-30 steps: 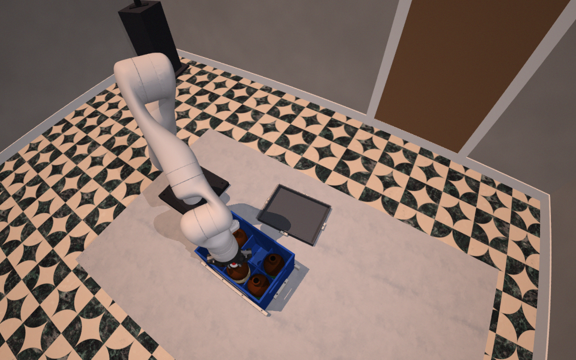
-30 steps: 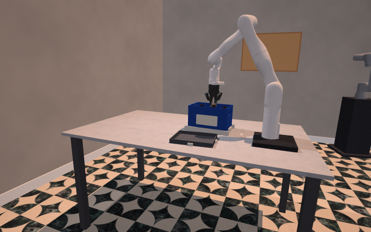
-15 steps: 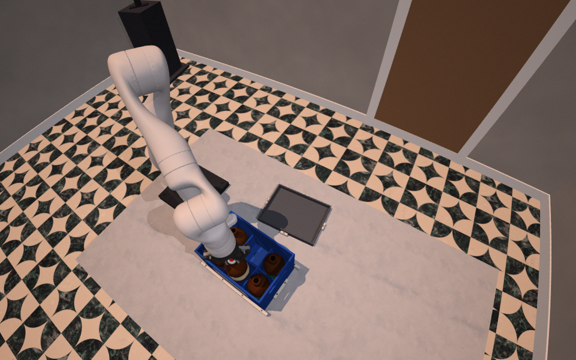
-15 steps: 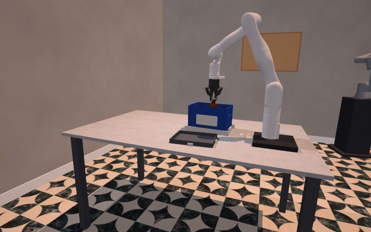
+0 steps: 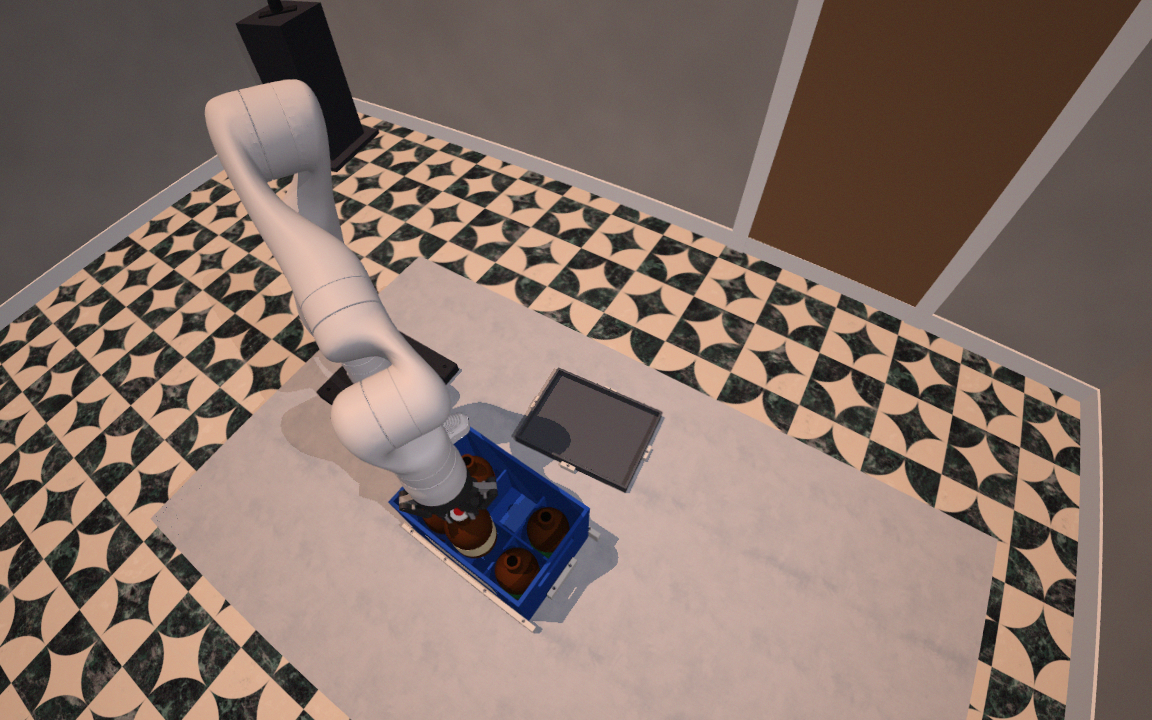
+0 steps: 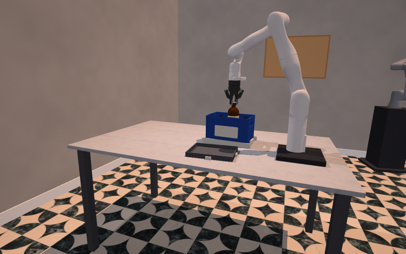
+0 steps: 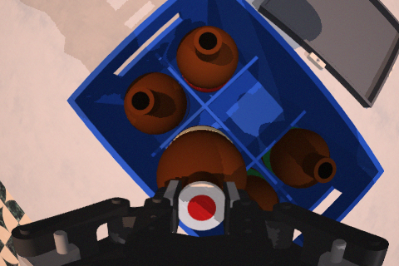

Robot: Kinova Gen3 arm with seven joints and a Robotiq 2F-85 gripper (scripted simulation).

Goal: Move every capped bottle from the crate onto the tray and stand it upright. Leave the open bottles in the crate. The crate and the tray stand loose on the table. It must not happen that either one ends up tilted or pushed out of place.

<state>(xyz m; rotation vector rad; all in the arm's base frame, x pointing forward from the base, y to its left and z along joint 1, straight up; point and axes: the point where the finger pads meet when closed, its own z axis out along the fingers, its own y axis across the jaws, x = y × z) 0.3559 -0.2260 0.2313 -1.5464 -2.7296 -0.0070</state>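
The brown capped bottle is 70 mm below my hand. Also, from my hand: dark tray 90 mm ahead, 310 mm to the left, 240 mm below; blue crate 10 mm ahead, 40 mm to the left, 170 mm below.
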